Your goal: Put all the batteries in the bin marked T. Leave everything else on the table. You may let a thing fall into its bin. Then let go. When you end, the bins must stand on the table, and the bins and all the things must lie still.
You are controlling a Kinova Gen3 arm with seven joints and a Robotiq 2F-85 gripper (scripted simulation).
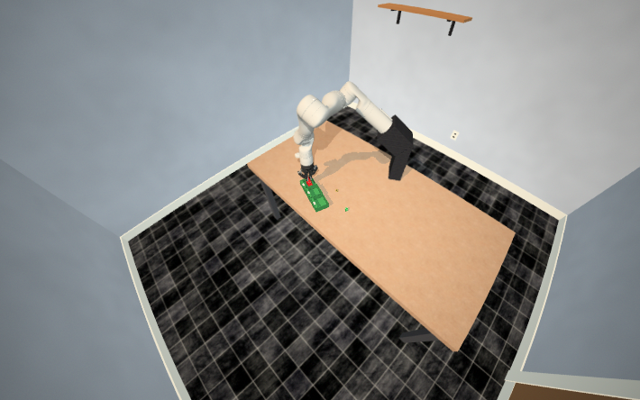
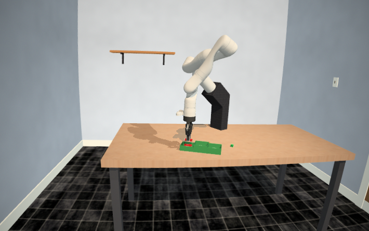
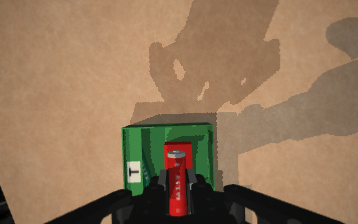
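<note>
Right now my hand is 2 cm above the red battery. Also, from my hand: joined green bins: 6 cm to the left, 5 cm below, 5 cm ahead; then red 9 V battery: 6 cm below, 1 cm to the left; then green cylindrical battery: 6 cm below, 3 cm ahead, 2 cm to the right.
</note>
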